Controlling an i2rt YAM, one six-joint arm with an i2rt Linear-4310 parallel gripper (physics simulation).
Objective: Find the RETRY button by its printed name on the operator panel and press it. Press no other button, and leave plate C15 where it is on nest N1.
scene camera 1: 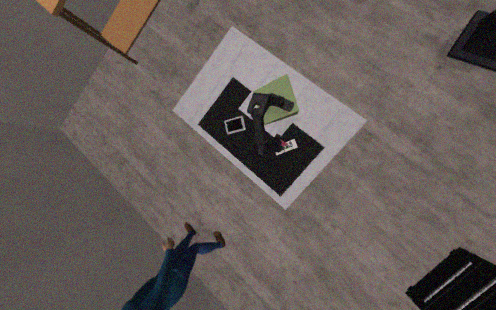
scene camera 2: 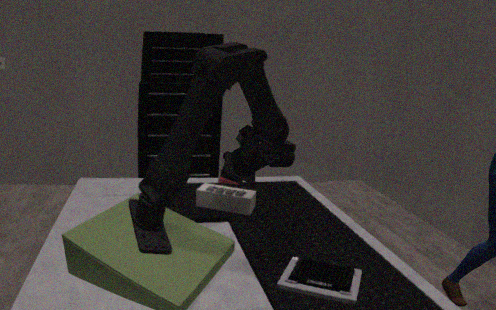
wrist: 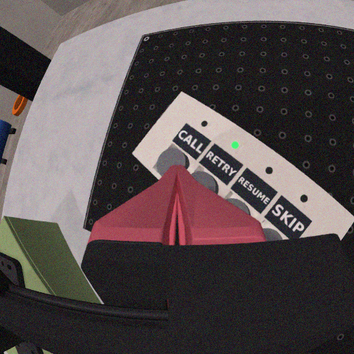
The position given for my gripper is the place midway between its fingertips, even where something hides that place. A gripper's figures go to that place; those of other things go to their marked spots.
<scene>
My gripper [scene camera 2: 219,180] is 1.04 m from the lens. A dark plate [scene camera 2: 325,275]: 0.74 m from the lens.
</scene>
